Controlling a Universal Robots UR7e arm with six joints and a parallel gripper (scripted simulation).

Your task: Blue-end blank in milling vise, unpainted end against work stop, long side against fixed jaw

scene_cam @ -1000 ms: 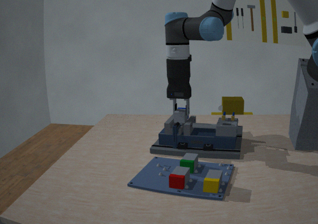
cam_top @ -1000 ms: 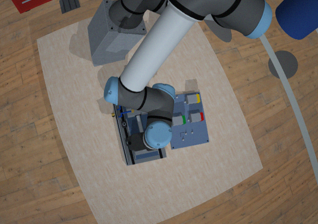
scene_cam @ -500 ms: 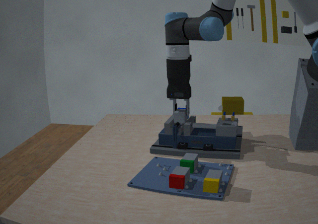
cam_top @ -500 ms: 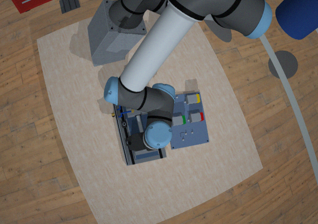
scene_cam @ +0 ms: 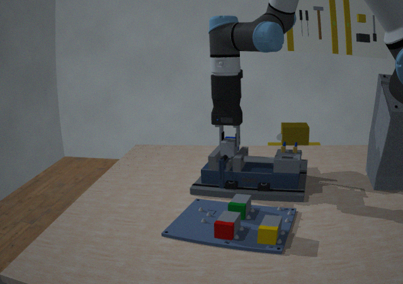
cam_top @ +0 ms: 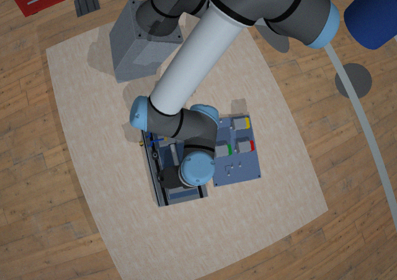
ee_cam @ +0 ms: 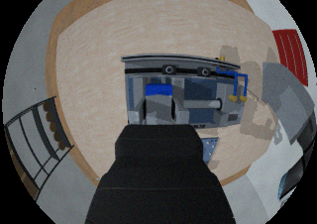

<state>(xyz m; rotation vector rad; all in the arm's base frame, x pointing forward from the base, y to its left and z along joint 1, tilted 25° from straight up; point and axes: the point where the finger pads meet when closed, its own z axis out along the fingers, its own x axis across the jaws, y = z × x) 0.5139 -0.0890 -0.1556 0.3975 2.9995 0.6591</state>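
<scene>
The fixed jaw lies 3 cm ahead of my hand and 5 cm below it. From my hand the other things lie so: milling vise 6 cm behind, 3 cm to the left, 9 cm below; then blue plate 1 cm behind, 25 cm to the left, 12 cm below; then green-ended blank 2 cm behind, 20 cm to the left, 10 cm below.
</scene>
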